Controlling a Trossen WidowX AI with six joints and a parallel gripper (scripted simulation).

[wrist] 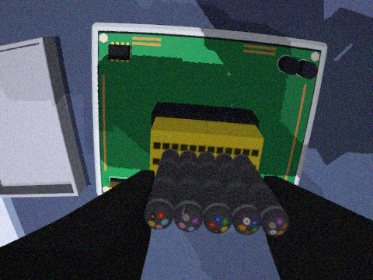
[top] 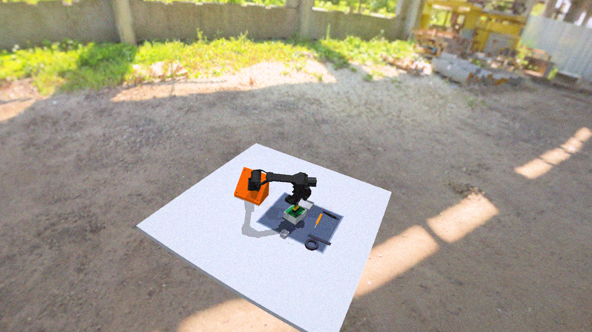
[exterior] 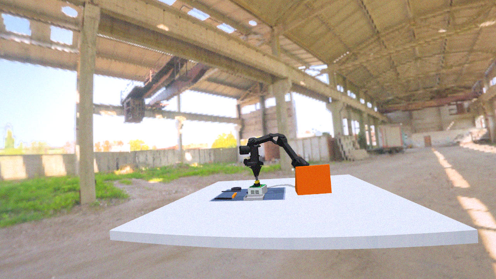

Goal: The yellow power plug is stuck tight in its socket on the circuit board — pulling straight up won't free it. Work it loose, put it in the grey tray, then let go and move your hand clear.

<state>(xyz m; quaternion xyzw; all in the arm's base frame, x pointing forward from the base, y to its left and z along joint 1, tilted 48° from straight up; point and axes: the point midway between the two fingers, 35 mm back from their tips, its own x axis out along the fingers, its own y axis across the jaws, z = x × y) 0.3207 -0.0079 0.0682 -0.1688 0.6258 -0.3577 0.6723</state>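
Now: the yellow power plug 30 mm below my gripper tip. The rest, counted from my gripper tip: dark mat 50 mm ahead, 120 mm below; black rod 210 mm ahead, 120 mm to the right, 110 mm below.
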